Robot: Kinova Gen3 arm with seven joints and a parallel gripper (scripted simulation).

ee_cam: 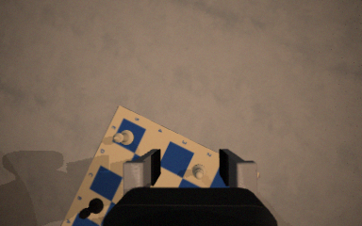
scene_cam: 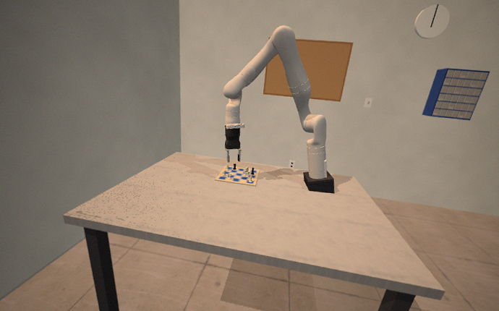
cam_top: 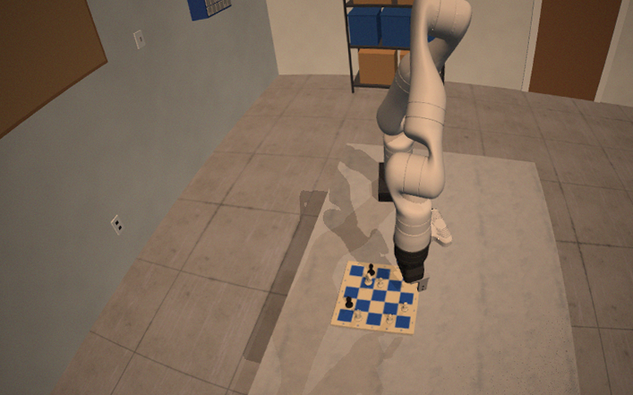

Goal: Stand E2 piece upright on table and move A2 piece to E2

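My gripper is now 1 cm past the chessboard, 10 cm to the left of it and 13 cm above it.
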